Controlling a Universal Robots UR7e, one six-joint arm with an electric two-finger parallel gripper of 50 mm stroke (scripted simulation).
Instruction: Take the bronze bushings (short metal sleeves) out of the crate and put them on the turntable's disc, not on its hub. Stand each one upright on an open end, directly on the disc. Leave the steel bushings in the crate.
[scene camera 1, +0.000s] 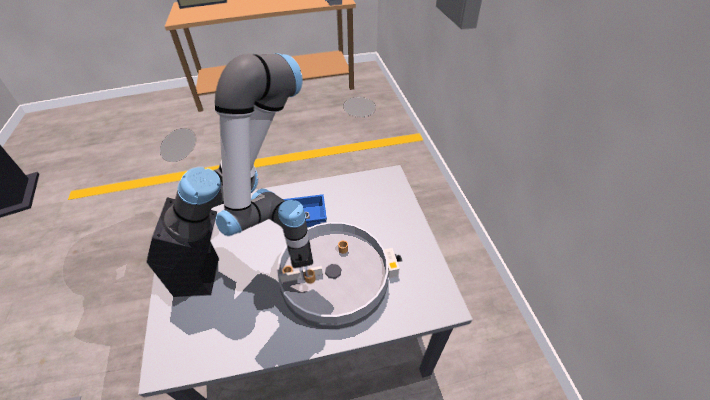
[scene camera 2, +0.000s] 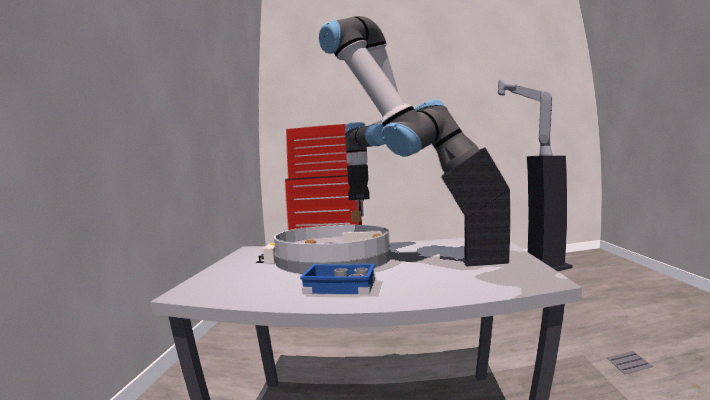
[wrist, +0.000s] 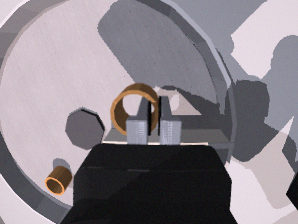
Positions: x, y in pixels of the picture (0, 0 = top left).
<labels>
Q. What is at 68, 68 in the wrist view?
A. A turntable disc.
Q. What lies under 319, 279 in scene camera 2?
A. A blue crate.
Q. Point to a turntable disc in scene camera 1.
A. At 349, 281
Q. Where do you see a bronze bushing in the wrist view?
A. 118, 114
</labels>
